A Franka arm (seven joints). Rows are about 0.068 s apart.
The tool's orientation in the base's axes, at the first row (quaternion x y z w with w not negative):
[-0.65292 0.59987 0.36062 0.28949]
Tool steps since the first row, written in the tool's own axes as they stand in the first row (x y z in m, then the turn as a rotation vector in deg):
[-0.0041 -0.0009 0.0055 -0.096 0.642 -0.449]
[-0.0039 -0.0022 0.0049 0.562 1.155 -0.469]
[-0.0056 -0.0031 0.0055 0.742 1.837 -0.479]
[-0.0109 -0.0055 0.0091 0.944 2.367 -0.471]
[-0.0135 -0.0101 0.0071 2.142 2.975 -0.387]
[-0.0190 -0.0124 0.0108 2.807 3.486 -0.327]
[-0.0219 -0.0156 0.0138 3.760 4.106 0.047]
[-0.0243 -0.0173 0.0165 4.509 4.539 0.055]
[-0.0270 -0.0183 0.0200 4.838 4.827 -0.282]
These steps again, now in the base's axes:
[0.0001 0.0069 0.0002 -0.583 -0.381 0.371]
[0.0015 0.0065 0.0003 -1.077 -0.833 -0.128]
[0.0023 0.0080 0.0013 -1.748 -1.022 -0.233]
[0.0041 0.0143 0.0034 -2.271 -1.191 -0.374]
[0.0089 0.0147 0.0064 -2.860 -1.880 -1.369]
[0.0106 0.0211 0.0087 -3.361 -2.271 -1.919]
[0.0133 0.0255 0.0092 -4.003 -2.585 -2.879]
[0.0146 0.0293 0.0095 -4.419 -3.058 -3.473]
[0.0151 0.0338 0.0096 -4.656 -3.552 -3.534]

